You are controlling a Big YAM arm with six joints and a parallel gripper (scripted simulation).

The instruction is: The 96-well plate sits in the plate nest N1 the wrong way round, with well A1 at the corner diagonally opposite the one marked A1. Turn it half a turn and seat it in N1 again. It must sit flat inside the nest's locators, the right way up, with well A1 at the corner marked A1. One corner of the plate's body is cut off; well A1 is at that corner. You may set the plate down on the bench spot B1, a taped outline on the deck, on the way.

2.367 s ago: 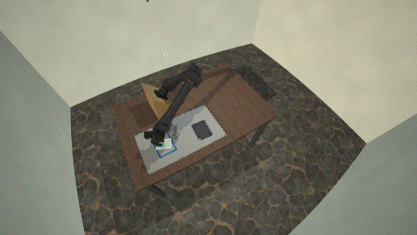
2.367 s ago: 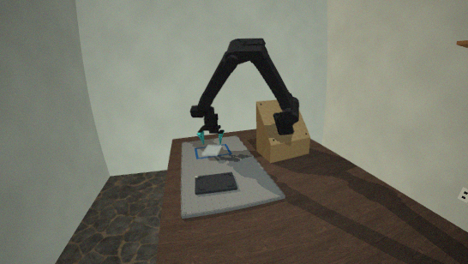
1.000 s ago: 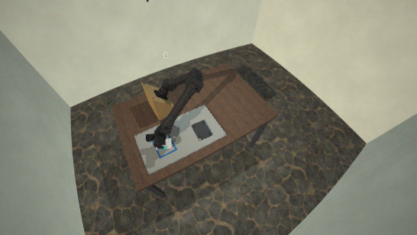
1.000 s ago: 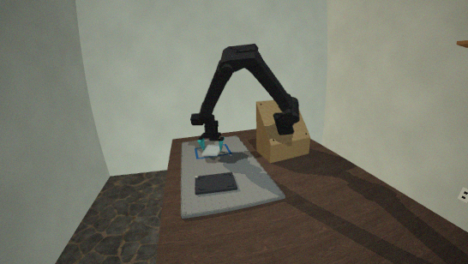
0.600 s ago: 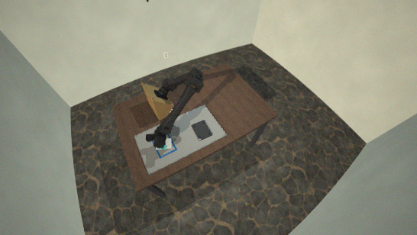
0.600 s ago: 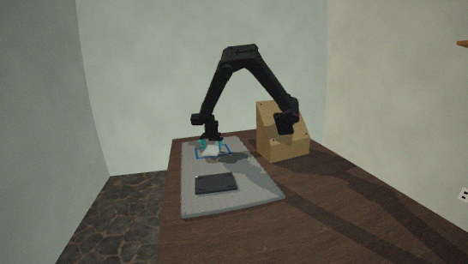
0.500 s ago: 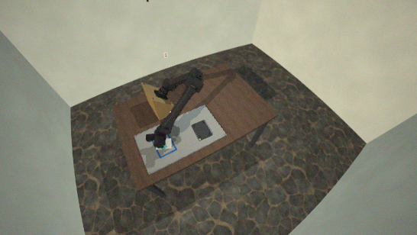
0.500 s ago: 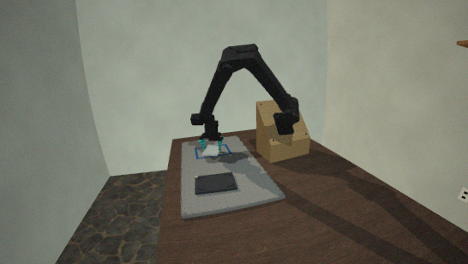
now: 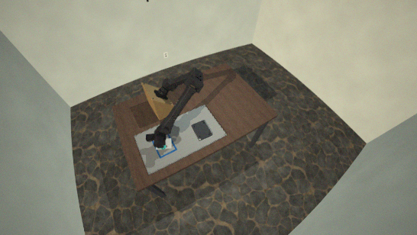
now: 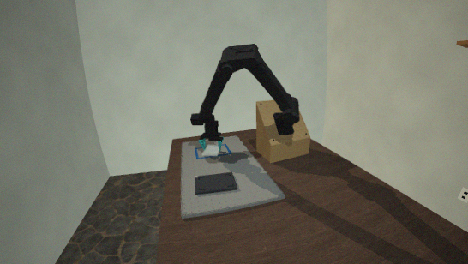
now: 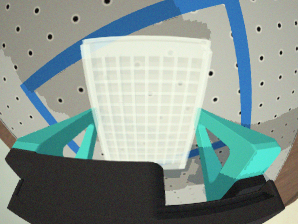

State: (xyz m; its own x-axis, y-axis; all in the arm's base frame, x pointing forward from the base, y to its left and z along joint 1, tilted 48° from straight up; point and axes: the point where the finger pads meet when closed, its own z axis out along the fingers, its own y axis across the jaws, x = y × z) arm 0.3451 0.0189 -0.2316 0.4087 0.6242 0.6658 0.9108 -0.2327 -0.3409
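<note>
Now: hand 330 mm to the right of the dark plate nest N1 and 50 mm short of it. From my hand the other things lie so: A1 mark: 270 mm to the left, 120 mm ahead; then white 96-well plate: right at my hand.
</note>
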